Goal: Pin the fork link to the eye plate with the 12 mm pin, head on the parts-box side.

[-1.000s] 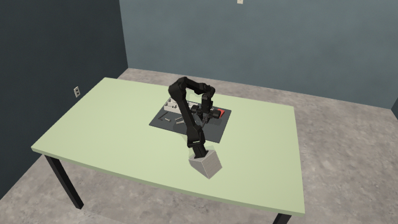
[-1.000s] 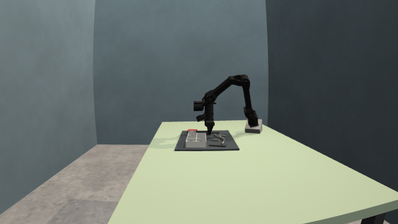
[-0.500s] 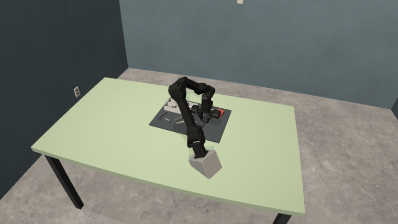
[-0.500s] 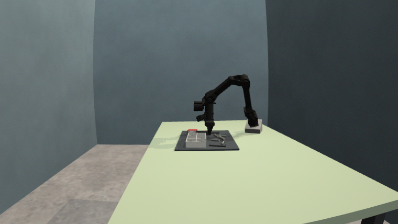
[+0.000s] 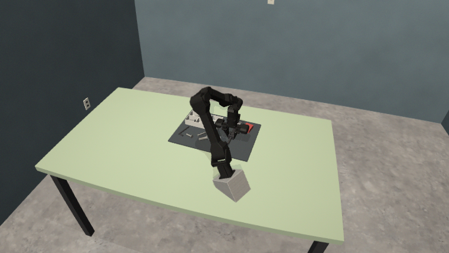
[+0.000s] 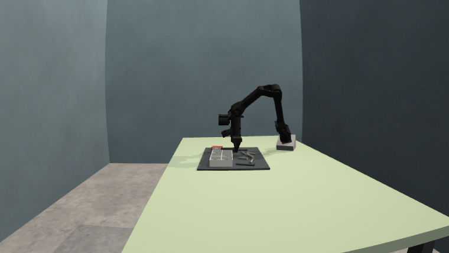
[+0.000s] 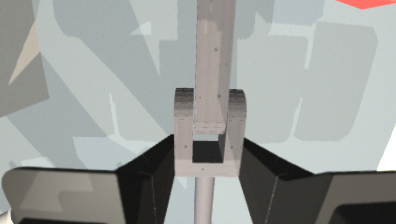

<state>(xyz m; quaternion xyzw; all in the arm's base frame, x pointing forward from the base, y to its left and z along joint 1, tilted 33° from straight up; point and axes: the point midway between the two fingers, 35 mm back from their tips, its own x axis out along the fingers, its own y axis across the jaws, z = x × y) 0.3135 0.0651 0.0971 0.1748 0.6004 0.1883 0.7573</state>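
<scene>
My gripper is now 4 cm short of the eye plate and 3 cm above it. From my hand the other things lie so: red block 12 cm ahead, 6 cm to the right, 3 cm below; white parts box 6 cm ahead, 21 cm to the left, 3 cm below; mat 1 cm ahead, 10 cm to the left, 4 cm below.
</scene>
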